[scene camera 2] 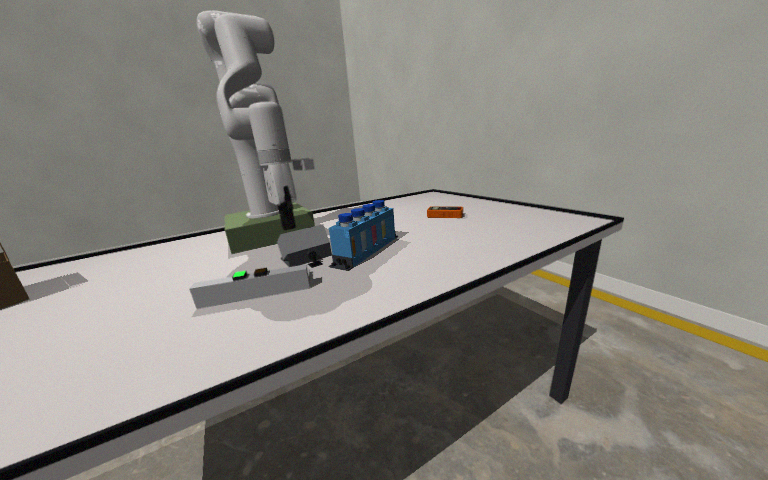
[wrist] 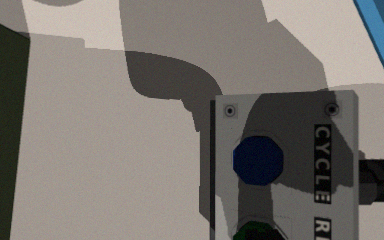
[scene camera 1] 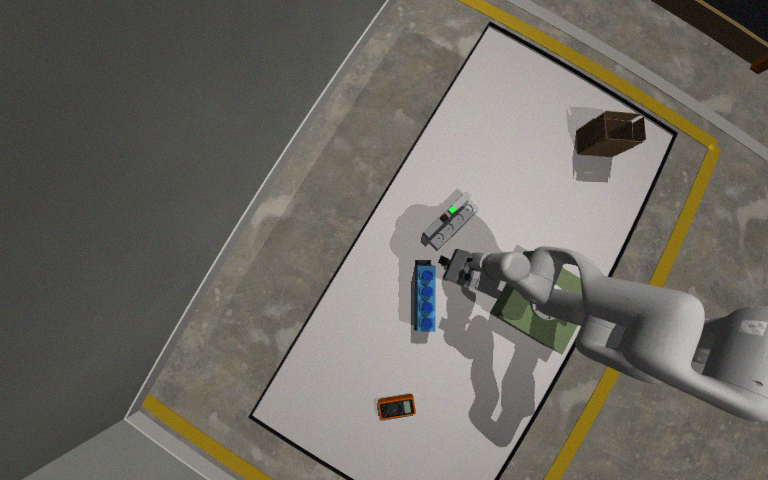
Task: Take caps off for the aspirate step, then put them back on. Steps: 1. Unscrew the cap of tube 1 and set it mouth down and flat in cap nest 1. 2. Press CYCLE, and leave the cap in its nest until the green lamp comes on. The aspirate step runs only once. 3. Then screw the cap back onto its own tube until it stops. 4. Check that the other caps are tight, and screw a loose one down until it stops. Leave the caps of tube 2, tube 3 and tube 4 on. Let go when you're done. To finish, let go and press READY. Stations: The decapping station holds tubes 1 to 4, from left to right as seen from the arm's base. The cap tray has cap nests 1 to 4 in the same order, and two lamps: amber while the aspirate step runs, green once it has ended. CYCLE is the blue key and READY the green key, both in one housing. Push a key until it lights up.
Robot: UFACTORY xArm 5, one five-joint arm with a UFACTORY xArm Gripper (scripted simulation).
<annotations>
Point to a grey key housing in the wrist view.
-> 323,182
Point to a brown cardboard box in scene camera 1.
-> At 594,131
</annotations>
